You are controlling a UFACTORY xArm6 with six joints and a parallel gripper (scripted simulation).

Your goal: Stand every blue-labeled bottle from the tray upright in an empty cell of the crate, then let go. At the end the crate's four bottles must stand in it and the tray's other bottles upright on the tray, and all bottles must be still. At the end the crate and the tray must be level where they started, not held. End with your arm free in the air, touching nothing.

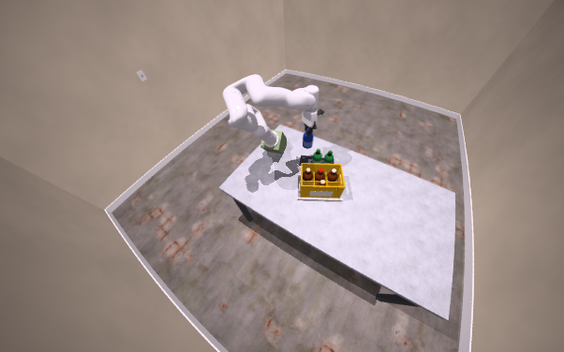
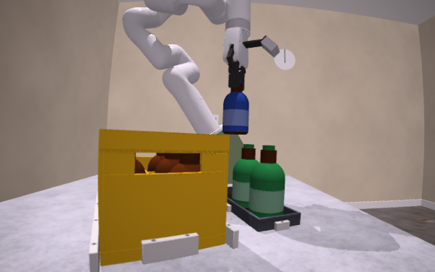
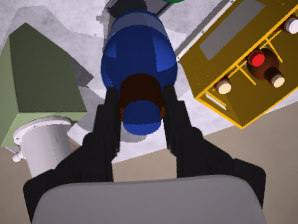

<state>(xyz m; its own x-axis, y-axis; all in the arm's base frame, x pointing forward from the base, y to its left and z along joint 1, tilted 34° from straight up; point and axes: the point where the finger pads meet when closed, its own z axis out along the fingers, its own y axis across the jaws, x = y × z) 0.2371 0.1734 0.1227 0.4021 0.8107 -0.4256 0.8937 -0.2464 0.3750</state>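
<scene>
The blue-labeled bottle is 70 mm below my hand. The rest, counted from my hand: dark tray (80 mm ahead, 30 mm to the left, 320 mm below); yellow crate (200 mm ahead, 170 mm to the right, 250 mm below).
</scene>
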